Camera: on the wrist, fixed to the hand. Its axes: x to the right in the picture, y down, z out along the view.
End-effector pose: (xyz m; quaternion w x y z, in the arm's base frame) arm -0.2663 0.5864 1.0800 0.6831 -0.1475 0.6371 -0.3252
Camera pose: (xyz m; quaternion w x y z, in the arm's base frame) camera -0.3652 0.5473 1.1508 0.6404 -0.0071 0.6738 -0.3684
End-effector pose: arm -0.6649 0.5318 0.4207 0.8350 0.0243 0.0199 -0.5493
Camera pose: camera -0.7665 0.5233 0.3437 0.8483 0.1702 0.0477 -0.4991
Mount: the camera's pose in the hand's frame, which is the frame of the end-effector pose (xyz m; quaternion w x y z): -0.0278 -0.0981 -0.0770 0.9876 0.1052 0.1043 0.0515
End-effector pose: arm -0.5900 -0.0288 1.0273 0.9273 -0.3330 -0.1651 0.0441
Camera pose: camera -0.5931 -0.1565 1.0259 0.9658 -0.2444 -0.0445 0.0739
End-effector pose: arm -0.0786 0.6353 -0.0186 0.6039 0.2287 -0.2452 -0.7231
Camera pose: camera -0.1004 0.6714 -0.1392 0.6352 0.3522 -0.2670 -0.6334
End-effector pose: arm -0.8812 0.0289 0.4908 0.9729 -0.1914 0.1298 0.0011
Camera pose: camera -0.9224 -0.0894 0.4656 0.9674 -0.0801 0.2396 0.0176
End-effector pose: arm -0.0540 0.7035 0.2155 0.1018 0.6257 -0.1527 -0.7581
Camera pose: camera 0.0305 0.7966 0.1927 0.0897 0.6999 -0.2522 -0.6622
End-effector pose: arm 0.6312 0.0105 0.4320 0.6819 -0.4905 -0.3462 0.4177
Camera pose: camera 0.7102 -0.0607 0.5028 0.7397 -0.4741 -0.2016 0.4329
